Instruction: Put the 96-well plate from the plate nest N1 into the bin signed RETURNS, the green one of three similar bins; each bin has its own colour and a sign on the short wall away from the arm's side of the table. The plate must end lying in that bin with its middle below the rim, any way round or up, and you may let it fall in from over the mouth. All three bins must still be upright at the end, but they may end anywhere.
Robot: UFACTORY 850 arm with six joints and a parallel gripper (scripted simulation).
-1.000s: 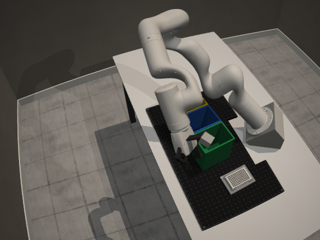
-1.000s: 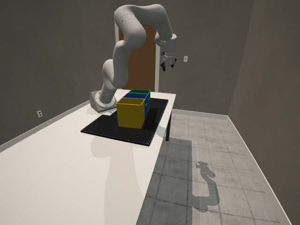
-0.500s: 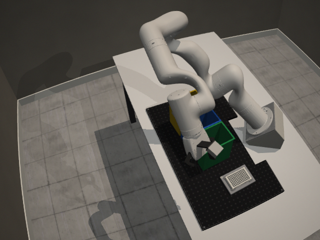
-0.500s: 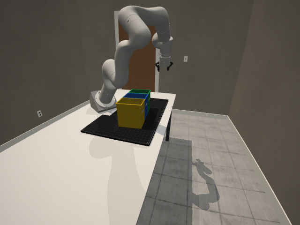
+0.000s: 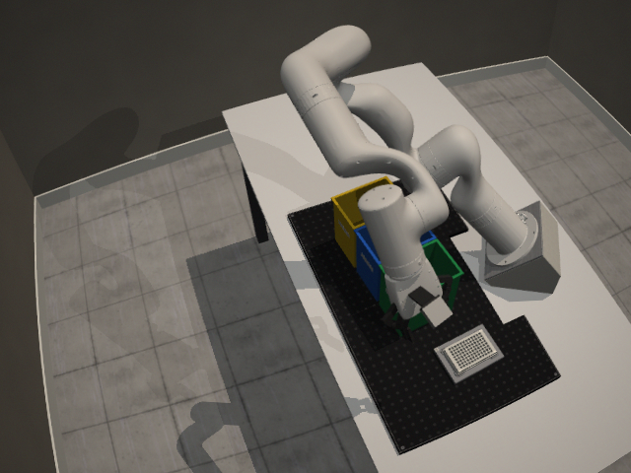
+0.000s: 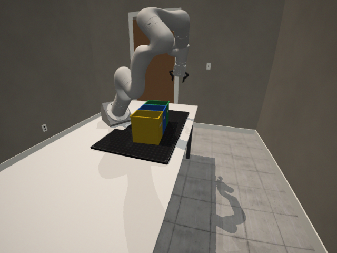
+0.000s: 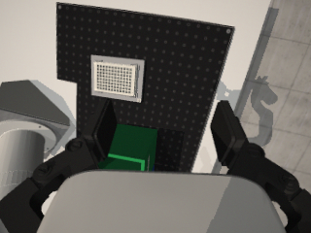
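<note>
Right now the white 96-well plate is 19 cm behind my hand and 31 cm below it. Round my hand: blue bin (15 cm behind, 34 cm to the right, 24 cm below); green bin (14 cm behind, 21 cm to the right, 24 cm below); grey plate nest (19 cm behind, 33 cm below).
</note>
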